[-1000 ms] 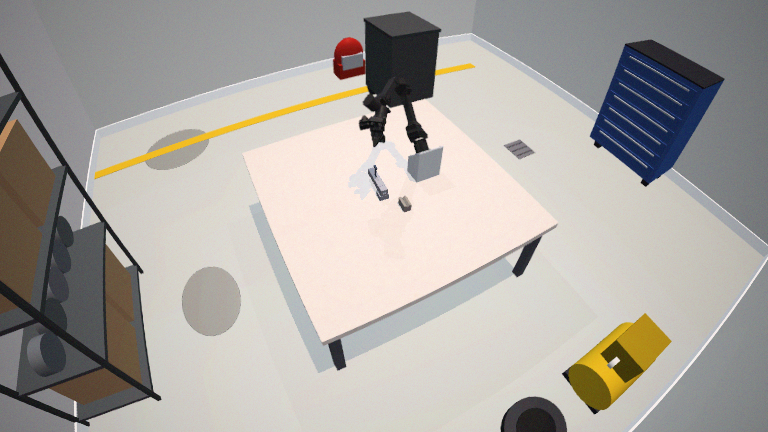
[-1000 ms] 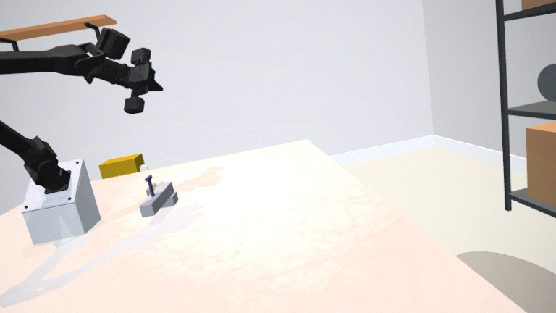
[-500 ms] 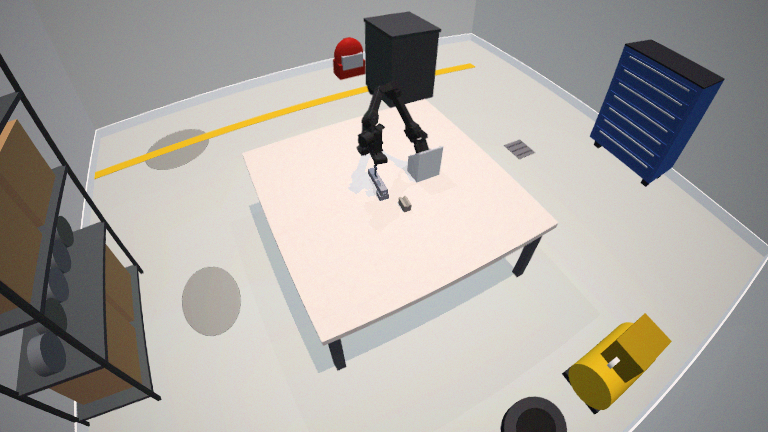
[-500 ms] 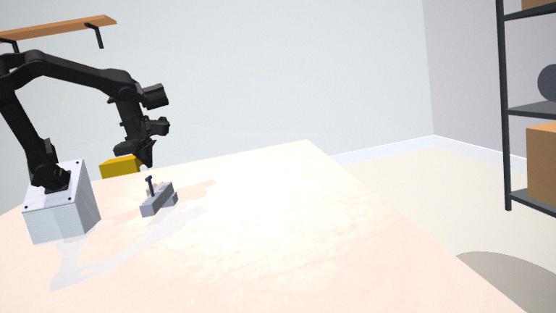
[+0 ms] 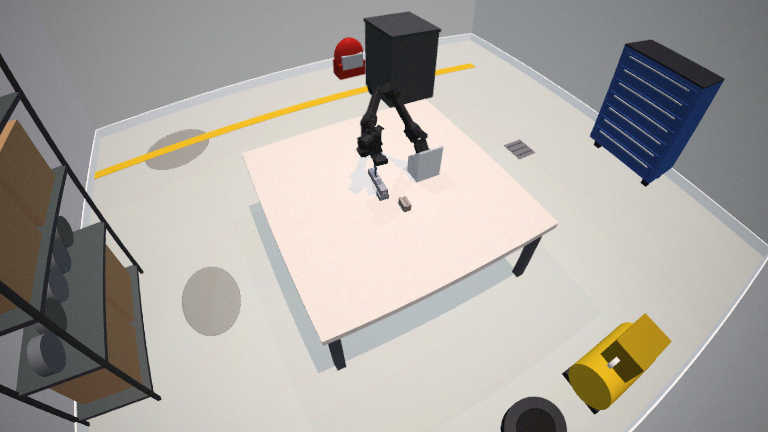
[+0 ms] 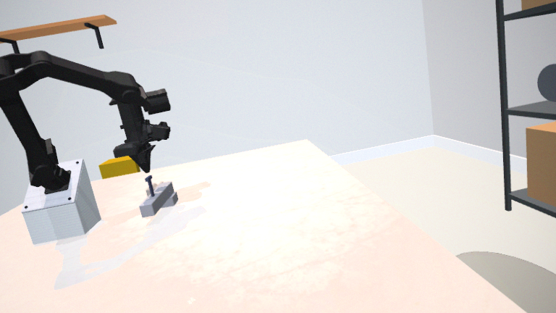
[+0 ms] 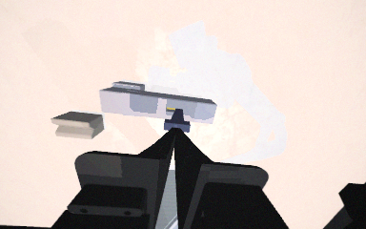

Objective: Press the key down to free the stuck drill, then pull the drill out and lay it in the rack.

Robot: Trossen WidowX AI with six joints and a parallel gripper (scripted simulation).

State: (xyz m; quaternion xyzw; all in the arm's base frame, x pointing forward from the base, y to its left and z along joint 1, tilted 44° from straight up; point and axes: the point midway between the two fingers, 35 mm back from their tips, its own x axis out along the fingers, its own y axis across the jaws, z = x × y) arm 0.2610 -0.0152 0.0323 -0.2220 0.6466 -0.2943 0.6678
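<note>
Now: the dark blue key 4 cm below my gripper tip. Round my gripper tip: beige rack: 6 cm behind, 21 cm to the left, 12 cm below; grey block: 3 cm to the left, 10 cm below; drill: 5 cm to the left, 9 cm below.
</note>
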